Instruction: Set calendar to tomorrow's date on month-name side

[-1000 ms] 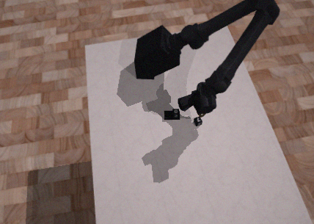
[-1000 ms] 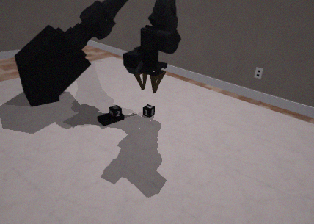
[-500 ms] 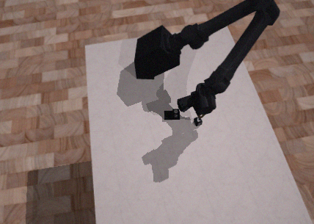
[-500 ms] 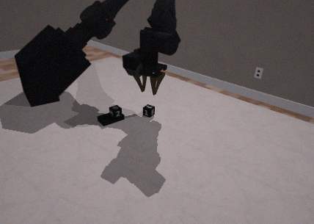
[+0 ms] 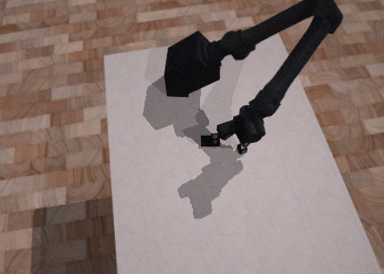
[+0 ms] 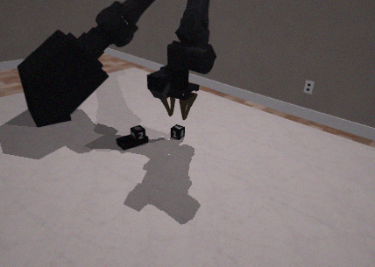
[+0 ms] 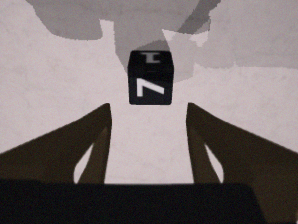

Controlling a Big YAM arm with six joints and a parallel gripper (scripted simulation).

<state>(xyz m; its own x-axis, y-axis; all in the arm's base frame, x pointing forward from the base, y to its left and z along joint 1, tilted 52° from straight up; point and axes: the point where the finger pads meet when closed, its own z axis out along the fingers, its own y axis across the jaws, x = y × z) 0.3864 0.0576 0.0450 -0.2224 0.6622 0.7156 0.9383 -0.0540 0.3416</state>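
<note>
The black digit cube lies 60 mm below my hand. From my hand the other things lie so: black tray 120 mm to the right, 60 mm below, 60 mm behind.
</note>
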